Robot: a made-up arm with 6 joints. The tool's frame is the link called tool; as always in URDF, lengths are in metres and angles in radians. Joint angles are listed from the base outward.
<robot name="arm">
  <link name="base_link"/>
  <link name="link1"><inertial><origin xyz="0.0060 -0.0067 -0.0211"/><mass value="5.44"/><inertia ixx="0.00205" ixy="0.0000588" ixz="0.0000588" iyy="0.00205" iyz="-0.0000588" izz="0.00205"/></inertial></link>
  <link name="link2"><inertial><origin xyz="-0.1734 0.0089 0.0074"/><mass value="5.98"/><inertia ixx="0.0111" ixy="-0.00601" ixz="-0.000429" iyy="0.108" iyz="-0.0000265" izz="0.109"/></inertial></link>
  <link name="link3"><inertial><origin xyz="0.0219 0.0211 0.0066"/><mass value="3.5"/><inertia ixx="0.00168" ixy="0" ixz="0" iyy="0.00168" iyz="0" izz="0.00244"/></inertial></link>
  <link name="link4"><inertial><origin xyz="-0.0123 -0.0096 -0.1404"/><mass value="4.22"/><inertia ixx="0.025" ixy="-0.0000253" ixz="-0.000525" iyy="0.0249" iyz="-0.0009" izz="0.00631"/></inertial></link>
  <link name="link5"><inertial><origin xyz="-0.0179 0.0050 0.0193"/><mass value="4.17"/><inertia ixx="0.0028" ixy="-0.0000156" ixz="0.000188" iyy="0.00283" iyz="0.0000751" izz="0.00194"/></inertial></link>
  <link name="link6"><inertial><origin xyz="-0.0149 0.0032 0.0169"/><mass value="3.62"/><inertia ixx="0.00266" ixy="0" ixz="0" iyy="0.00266" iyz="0" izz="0.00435"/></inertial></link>
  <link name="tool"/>
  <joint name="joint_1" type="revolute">
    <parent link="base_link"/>
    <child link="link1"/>
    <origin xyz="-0.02 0.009 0.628" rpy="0 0 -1.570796"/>
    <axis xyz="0 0 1"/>
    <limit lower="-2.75" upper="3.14"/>
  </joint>
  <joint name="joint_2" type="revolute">
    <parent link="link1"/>
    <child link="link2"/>
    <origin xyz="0.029 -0.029 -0.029" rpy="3.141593 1.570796 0"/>
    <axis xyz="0 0 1"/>
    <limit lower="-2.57" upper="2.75"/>
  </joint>
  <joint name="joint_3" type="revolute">
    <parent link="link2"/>
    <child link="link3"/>
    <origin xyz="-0.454 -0.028 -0.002" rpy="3.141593 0 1.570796"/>
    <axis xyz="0 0 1"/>
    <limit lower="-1" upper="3.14"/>
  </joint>
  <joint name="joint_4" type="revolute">
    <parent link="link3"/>
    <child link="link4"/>
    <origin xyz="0.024 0.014 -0.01" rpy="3.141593 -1.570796 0"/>
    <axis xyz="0 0 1"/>
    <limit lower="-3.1" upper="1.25"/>
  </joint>
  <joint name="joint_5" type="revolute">
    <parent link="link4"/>
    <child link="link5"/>
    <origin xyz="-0.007 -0.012 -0.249" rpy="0 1.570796 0"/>
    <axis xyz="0 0 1"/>
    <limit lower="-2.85" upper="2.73"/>
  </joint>
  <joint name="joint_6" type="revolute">
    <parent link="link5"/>
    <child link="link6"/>
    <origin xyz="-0.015 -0.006 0.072" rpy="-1.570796 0 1.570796"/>
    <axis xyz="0 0 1"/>
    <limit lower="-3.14" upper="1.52"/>
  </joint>
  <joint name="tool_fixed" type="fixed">
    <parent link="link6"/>
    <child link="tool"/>
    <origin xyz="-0.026 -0.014 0.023" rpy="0 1.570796 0"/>
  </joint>
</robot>
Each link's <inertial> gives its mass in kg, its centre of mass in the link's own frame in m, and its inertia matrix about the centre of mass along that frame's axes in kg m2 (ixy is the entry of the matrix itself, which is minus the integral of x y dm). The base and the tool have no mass. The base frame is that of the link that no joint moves.
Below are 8 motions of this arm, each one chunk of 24 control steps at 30 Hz.
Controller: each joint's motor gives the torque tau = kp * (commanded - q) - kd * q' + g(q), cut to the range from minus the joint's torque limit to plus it. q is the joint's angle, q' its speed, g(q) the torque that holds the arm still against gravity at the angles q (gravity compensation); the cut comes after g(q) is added. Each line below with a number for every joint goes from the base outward.
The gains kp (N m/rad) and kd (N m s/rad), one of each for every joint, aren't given. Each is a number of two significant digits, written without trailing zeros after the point. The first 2 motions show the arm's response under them.
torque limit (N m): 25 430 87 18 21 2.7
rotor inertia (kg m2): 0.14 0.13 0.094 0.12 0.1 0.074
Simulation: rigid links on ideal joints. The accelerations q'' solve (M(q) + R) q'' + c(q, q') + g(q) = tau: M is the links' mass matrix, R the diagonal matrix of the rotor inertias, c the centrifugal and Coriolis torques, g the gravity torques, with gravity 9.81 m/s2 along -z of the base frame. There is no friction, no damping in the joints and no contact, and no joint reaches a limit. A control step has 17 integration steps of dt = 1/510 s. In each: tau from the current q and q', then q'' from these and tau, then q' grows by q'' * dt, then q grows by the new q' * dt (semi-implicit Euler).
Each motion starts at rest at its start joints. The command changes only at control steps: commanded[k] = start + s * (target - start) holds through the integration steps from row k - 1 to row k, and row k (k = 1, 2, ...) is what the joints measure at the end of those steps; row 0 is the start. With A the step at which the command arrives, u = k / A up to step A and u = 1 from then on. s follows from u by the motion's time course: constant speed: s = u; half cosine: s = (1 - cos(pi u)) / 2; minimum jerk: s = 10 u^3 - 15 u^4 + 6 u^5; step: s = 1 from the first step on.
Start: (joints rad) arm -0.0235 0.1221 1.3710 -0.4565 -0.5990 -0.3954
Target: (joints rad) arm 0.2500 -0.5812 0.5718 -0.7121 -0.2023 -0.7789
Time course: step
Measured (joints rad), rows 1 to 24:
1: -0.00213 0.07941 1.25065 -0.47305 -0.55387 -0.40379
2: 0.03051 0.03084 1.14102 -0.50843 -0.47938 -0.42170
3: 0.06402 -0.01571 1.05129 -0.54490 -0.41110 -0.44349
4: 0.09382 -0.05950 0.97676 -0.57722 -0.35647 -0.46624
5: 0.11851 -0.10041 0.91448 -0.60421 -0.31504 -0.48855
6: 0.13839 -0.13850 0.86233 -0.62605 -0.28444 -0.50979
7: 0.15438 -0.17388 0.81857 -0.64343 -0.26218 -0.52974
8: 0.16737 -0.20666 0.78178 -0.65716 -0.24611 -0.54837
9: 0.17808 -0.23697 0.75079 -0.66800 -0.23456 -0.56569
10: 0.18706 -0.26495 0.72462 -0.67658 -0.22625 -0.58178
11: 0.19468 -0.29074 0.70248 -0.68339 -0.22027 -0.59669
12: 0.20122 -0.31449 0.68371 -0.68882 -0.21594 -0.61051
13: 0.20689 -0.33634 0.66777 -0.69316 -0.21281 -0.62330
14: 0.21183 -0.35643 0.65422 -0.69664 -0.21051 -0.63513
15: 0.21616 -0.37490 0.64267 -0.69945 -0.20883 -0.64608
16: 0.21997 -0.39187 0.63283 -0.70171 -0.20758 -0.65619
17: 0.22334 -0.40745 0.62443 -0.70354 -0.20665 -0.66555
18: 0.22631 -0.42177 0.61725 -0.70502 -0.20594 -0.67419
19: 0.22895 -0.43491 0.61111 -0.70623 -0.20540 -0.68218
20: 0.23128 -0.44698 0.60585 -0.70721 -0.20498 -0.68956
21: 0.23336 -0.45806 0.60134 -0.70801 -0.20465 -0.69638
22: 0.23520 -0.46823 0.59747 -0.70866 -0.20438 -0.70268
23: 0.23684 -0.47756 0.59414 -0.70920 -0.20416 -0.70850
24: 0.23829 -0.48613 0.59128 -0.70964 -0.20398 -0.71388
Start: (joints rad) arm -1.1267 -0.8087 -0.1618 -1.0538 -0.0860 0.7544
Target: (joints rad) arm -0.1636 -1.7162 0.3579 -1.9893 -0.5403 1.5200
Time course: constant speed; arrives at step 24
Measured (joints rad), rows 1 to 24:
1: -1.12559 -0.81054 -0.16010 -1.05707 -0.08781 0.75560
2: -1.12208 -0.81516 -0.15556 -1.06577 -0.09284 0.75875
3: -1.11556 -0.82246 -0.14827 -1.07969 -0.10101 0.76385
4: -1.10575 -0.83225 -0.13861 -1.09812 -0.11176 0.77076
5: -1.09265 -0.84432 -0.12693 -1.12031 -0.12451 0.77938
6: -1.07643 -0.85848 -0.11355 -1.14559 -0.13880 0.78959
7: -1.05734 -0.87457 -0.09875 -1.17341 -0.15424 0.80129
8: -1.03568 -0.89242 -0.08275 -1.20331 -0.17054 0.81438
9: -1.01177 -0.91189 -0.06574 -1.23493 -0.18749 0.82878
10: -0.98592 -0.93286 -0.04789 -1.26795 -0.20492 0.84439
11: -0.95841 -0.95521 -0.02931 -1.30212 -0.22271 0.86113
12: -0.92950 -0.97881 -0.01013 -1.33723 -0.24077 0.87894
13: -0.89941 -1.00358 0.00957 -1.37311 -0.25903 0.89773
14: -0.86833 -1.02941 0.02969 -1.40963 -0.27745 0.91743
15: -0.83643 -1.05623 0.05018 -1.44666 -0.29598 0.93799
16: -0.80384 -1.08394 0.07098 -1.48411 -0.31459 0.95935
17: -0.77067 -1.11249 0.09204 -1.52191 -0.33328 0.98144
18: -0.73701 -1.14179 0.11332 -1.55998 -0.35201 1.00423
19: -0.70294 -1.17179 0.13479 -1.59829 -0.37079 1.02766
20: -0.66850 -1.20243 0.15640 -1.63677 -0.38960 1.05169
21: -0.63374 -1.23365 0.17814 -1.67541 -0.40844 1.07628
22: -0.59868 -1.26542 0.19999 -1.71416 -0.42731 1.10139
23: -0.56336 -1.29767 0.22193 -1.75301 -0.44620 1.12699
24: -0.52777 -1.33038 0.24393 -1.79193 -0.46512 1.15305
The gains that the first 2 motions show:
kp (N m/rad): 49 490 130 30 32 5.1
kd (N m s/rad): 12 200 27 5.9 4.5 2.4
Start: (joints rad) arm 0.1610 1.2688 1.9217 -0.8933 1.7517 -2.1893
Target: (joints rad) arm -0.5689 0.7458 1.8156 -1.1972 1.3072 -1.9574
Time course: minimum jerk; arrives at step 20
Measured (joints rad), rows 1 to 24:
1: 0.16099 1.26877 1.92165 -0.89333 1.75164 -2.18930
2: 0.16094 1.26856 1.92131 -0.89356 1.75115 -2.18926
3: 0.16074 1.26784 1.92034 -0.89438 1.74947 -2.18911
4: 0.16019 1.26621 1.91846 -0.89632 1.74566 -2.18871
5: 0.15901 1.26320 1.91547 -0.89993 1.73875 -2.18789
6: 0.15684 1.25835 1.91129 -0.90576 1.72798 -2.18646
7: 0.15327 1.25125 1.90595 -0.91419 1.71282 -2.18422
8: 0.14784 1.24160 1.89959 -0.92545 1.69313 -2.18100
9: 0.14008 1.22920 1.89240 -0.93960 1.66907 -2.17666
10: 0.12951 1.21401 1.88466 -0.95646 1.64113 -2.17112
11: 0.11569 1.19614 1.87666 -0.97568 1.61006 -2.16436
12: 0.09822 1.17584 1.86870 -0.99677 1.57684 -2.15642
13: 0.07680 1.15349 1.86109 -1.01908 1.54258 -2.14741
14: 0.05120 1.12959 1.85408 -1.04189 1.50845 -2.13750
15: 0.02132 1.10473 1.84791 -1.06442 1.47562 -2.12691
16: -0.01278 1.07953 1.84270 -1.08592 1.44516 -2.11592
17: -0.05088 1.05461 1.83853 -1.10569 1.41795 -2.10480
18: -0.09260 1.03056 1.83537 -1.12314 1.39462 -2.09384
19: -0.13735 1.00782 1.83308 -1.13788 1.37547 -2.08328
20: -0.18445 0.98668 1.83139 -1.14978 1.36037 -2.07334
21: -0.23311 0.96721 1.82997 -1.15896 1.34874 -2.06411
22: -0.28253 0.94936 1.82861 -1.16578 1.33983 -2.05564
23: -0.33191 0.93302 1.82725 -1.17061 1.33294 -2.04793
24: -0.38050 0.91807 1.82589 -1.17387 1.32754 -2.04092

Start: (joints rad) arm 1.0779 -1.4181 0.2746 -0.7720 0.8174 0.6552
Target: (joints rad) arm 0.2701 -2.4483 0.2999 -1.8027 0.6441 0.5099
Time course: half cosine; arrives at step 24
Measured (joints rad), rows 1 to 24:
1: 1.07789 -1.41830 0.27450 -0.77232 0.81740 0.65520
2: 1.07781 -1.41919 0.27419 -0.77383 0.81729 0.65522
3: 1.07753 -1.42139 0.27365 -0.77761 0.81684 0.65521
4: 1.07684 -1.42544 0.27296 -0.78464 0.81576 0.65514
5: 1.07545 -1.43186 0.27221 -0.79571 0.81383 0.65494
6: 1.07304 -1.44105 0.27151 -0.81138 0.81091 0.65453
7: 1.06928 -1.45333 0.27095 -0.83202 0.80689 0.65385
8: 1.06380 -1.46893 0.27062 -0.85779 0.80175 0.65285
9: 1.05629 -1.48799 0.27058 -0.88869 0.79549 0.65147
10: 1.04646 -1.51056 0.27092 -0.92456 0.78817 0.64967
11: 1.03406 -1.53658 0.27169 -0.96511 0.77988 0.64742
12: 1.01890 -1.56593 0.27294 -1.00993 0.77075 0.64467
13: 1.00085 -1.59839 0.27469 -1.05849 0.76094 0.64141
14: 0.97983 -1.63367 0.27695 -1.11020 0.75060 0.63762
15: 0.95583 -1.67140 0.27972 -1.16437 0.73995 0.63329
16: 0.92885 -1.71116 0.28295 -1.22028 0.72917 0.62841
17: 0.89898 -1.75247 0.28660 -1.27712 0.71848 0.62301
18: 0.86631 -1.79481 0.29060 -1.33408 0.70808 0.61711
19: 0.83101 -1.83761 0.29486 -1.39028 0.69818 0.61076
20: 0.79325 -1.88031 0.29927 -1.44486 0.68895 0.60403
21: 0.75329 -1.92232 0.30373 -1.49693 0.68058 0.59701
22: 0.71140 -1.96305 0.30811 -1.54562 0.67321 0.58981
23: 0.66796 -2.00191 0.31230 -1.59010 0.66696 0.58255
24: 0.62339 -2.03837 0.31620 -1.62958 0.66192 0.57538

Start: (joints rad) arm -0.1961 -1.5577 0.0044 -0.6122 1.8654 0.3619
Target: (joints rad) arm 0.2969 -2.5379 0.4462 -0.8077 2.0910 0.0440
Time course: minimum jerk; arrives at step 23
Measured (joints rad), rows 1 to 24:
1: -0.19610 -1.55773 0.00441 -0.61222 1.86542 0.36190
2: -0.19606 -1.55801 0.00454 -0.61236 1.86560 0.36187
3: -0.19590 -1.55896 0.00506 -0.61285 1.86619 0.36174
4: -0.19549 -1.56118 0.00640 -0.61394 1.86753 0.36138
5: -0.19464 -1.56535 0.00909 -0.61593 1.86995 0.36061
6: -0.19311 -1.57216 0.01366 -0.61905 1.87376 0.35924
7: -0.19064 -1.58224 0.02061 -0.62351 1.87923 0.35703
8: -0.18697 -1.59608 0.03035 -0.62943 1.88650 0.35380
9: -0.18184 -1.61407 0.04314 -0.63685 1.89565 0.34937
10: -0.17506 -1.63639 0.05911 -0.64574 1.90664 0.34361
11: -0.16647 -1.66307 0.07823 -0.65601 1.91932 0.33644
12: -0.15596 -1.69393 0.10032 -0.66749 1.93347 0.32783
13: -0.14351 -1.72864 0.12505 -0.67993 1.94877 0.31784
14: -0.12912 -1.76673 0.15196 -0.69306 1.96486 0.30654
15: -0.11286 -1.80756 0.18050 -0.70655 1.98132 0.29409
16: -0.09482 -1.85042 0.20999 -0.72005 1.99771 0.28069
17: -0.07510 -1.89450 0.23975 -0.73322 2.01359 0.26657
18: -0.05385 -1.93897 0.26903 -0.74570 2.02853 0.25199
19: -0.03120 -1.98300 0.29713 -0.75718 2.04218 0.23725
20: -0.00732 -2.02580 0.32340 -0.76742 2.05422 0.22262
21: 0.01760 -2.06668 0.34729 -0.77621 2.06447 0.20839
22: 0.04337 -2.10513 0.36838 -0.78346 2.07284 0.19478
23: 0.06976 -2.14085 0.38645 -0.78919 2.07941 0.18200
24: 0.09654 -2.17378 0.40153 -0.79354 2.08440 0.17018

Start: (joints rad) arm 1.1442 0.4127 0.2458 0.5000 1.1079 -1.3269
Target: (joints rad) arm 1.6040 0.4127 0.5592 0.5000 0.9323 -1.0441
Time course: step
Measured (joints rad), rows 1 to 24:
1: 1.14994 0.41480 0.27364 0.49440 1.08815 -1.31850
2: 1.16659 0.41566 0.31401 0.49312 1.05748 -1.30197
3: 1.19170 0.41546 0.35208 0.49594 1.02909 -1.28371
4: 1.22278 0.41497 0.38551 0.49974 1.00584 -1.26591
5: 1.25781 0.41450 0.41410 0.50301 0.98775 -1.24920
6: 1.29507 0.41416 0.43823 0.50527 0.97402 -1.23371
7: 1.33318 0.41397 0.45846 0.50649 0.96373 -1.21940
8: 1.37099 0.41389 0.47534 0.50686 0.95605 -1.20623
9: 1.40760 0.41390 0.48939 0.50658 0.95034 -1.19411
10: 1.44229 0.41397 0.50107 0.50585 0.94607 -1.18298
11: 1.47454 0.41406 0.51076 0.50484 0.94285 -1.17275
12: 1.50401 0.41416 0.51881 0.50370 0.94042 -1.16335
13: 1.53047 0.41424 0.52550 0.50253 0.93855 -1.15472
14: 1.55381 0.41431 0.53106 0.50140 0.93711 -1.14678
15: 1.57404 0.41435 0.53569 0.50037 0.93598 -1.13947
16: 1.59122 0.41437 0.53954 0.49947 0.93509 -1.13274
17: 1.60549 0.41437 0.54276 0.49871 0.93440 -1.12652
18: 1.61704 0.41435 0.54544 0.49811 0.93385 -1.12076
19: 1.62608 0.41431 0.54768 0.49766 0.93342 -1.11543
20: 1.63286 0.41426 0.54956 0.49734 0.93308 -1.11047
21: 1.63763 0.41420 0.55113 0.49715 0.93283 -1.10586
22: 1.64064 0.41413 0.55244 0.49707 0.93264 -1.10157
23: 1.64215 0.41406 0.55354 0.49709 0.93250 -1.09756
24: 1.64240 0.41398 0.55447 0.49718 0.93240 -1.09382

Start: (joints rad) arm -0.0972 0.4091 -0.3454 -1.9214 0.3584 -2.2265
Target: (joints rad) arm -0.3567 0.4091 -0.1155 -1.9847 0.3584 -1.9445
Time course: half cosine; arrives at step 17
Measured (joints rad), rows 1 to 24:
1: -0.09725 0.40910 -0.34523 -1.92142 0.35840 -2.22644
2: -0.09750 0.40910 -0.34445 -1.92154 0.35841 -2.22615
3: -0.09822 0.40911 -0.34261 -1.92190 0.35844 -2.22535
4: -0.09973 0.40913 -0.33930 -1.92265 0.35853 -2.22378
5: -0.10235 0.40915 -0.33425 -1.92390 0.35867 -2.22119
6: -0.10638 0.40917 -0.32732 -1.92572 0.35887 -2.21740
7: -0.11206 0.40921 -0.31847 -1.92815 0.35910 -2.21226
8: -0.11955 0.40925 -0.30776 -1.93116 0.35935 -2.20574
9: -0.12892 0.40931 -0.29538 -1.93472 0.35961 -2.19781
10: -0.14014 0.40937 -0.28158 -1.93874 0.35985 -2.18856
11: -0.15310 0.40944 -0.26670 -1.94312 0.36007 -2.17812
12: -0.16761 0.40950 -0.25113 -1.94775 0.36023 -2.16666
13: -0.18337 0.40957 -0.23532 -1.95248 0.36033 -2.15441
14: -0.20005 0.40962 -0.21972 -1.95717 0.36036 -2.14166
15: -0.21726 0.40966 -0.20480 -1.96167 0.36031 -2.12870
16: -0.23457 0.40968 -0.19103 -1.96583 0.36017 -2.11584
17: -0.25152 0.40968 -0.17883 -1.96951 0.35996 -2.10342
18: -0.26769 0.40965 -0.16841 -1.97261 0.35966 -2.09170
19: -0.28277 0.40961 -0.15965 -1.97512 0.35929 -2.08080
20: -0.29654 0.40956 -0.15232 -1.97709 0.35888 -2.07071
21: -0.30891 0.40951 -0.14621 -1.97862 0.35848 -2.06140
22: -0.31981 0.40946 -0.14112 -1.97980 0.35812 -2.05281
23: -0.32926 0.40941 -0.13687 -1.98072 0.35781 -2.04488
24: -0.33732 0.40937 -0.13334 -1.98143 0.35756 -2.03756

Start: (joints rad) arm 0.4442 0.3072 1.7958 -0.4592 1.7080 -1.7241
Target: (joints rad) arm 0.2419 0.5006 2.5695 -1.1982 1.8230 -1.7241
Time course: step
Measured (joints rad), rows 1 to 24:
1: 0.43057 0.32831 1.88440 -0.52282 1.71834 -1.72510
2: 0.40984 0.34537 1.98042 -0.62410 1.73904 -1.72610
3: 0.38892 0.35818 2.06797 -0.72034 1.75959 -1.72618
4: 0.36932 0.36851 2.14549 -0.80324 1.77691 -1.72555
5: 0.35149 0.37739 2.21282 -0.87275 1.79050 -1.72459
6: 0.33565 0.38540 2.27049 -0.93056 1.80072 -1.72357
7: 0.32184 0.39286 2.31941 -0.97847 1.80817 -1.72264
8: 0.30997 0.39993 2.36061 -1.01809 1.81345 -1.72189
9: 0.29986 0.40667 2.39513 -1.05079 1.81708 -1.72132
10: 0.29128 0.41311 2.42396 -1.07770 1.81950 -1.72094
11: 0.28402 0.41926 2.44798 -1.09981 1.82107 -1.72072
12: 0.27786 0.42510 2.46797 -1.11791 1.82205 -1.72063
13: 0.27263 0.43063 2.48459 -1.13272 1.82262 -1.72064
14: 0.26818 0.43585 2.49841 -1.14481 1.82293 -1.72072
15: 0.26438 0.44074 2.50990 -1.15466 1.82307 -1.72085
16: 0.26113 0.44533 2.51947 -1.16268 1.82311 -1.72102
17: 0.25835 0.44961 2.52744 -1.16921 1.82309 -1.72121
18: 0.25597 0.45360 2.53408 -1.17452 1.82304 -1.72142
19: 0.25393 0.45730 2.53962 -1.17884 1.82298 -1.72162
20: 0.25218 0.46074 2.54425 -1.18235 1.82292 -1.72183
21: 0.25068 0.46392 2.54812 -1.18521 1.82286 -1.72203
22: 0.24939 0.46687 2.55136 -1.18753 1.82281 -1.72222
23: 0.24829 0.46959 2.55408 -1.18942 1.82277 -1.72241
24: 0.24735 0.47210 2.55636 -1.19097 1.82274 -1.72258

